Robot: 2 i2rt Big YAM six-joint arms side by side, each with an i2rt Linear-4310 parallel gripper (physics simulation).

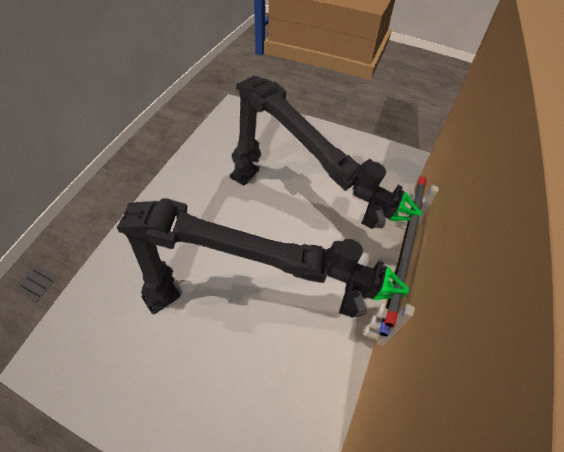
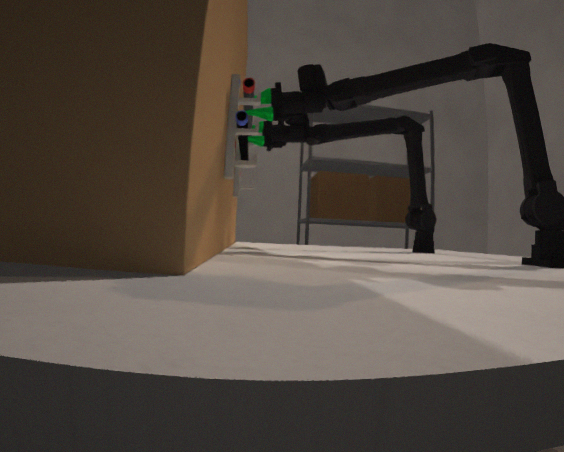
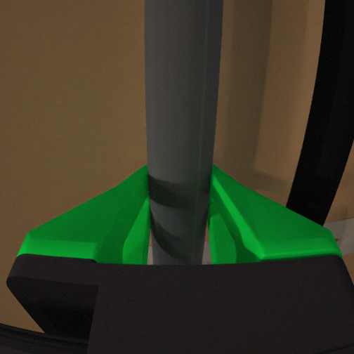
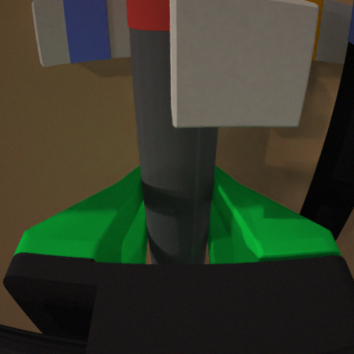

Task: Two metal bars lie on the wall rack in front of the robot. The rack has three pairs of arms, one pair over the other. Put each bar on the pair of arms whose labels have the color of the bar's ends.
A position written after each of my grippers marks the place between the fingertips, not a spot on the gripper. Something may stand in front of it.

I see my left gripper [image 2: 243,107], my right gripper [image 1: 406,292], a brown wall panel [image 4: 75,127] and a wall rack [image 1: 404,316].
My left gripper also shows in image 1 [image 1: 419,216] and in image 3 [image 3: 178,176]. My right gripper is seen too in image 4 [image 4: 177,174].
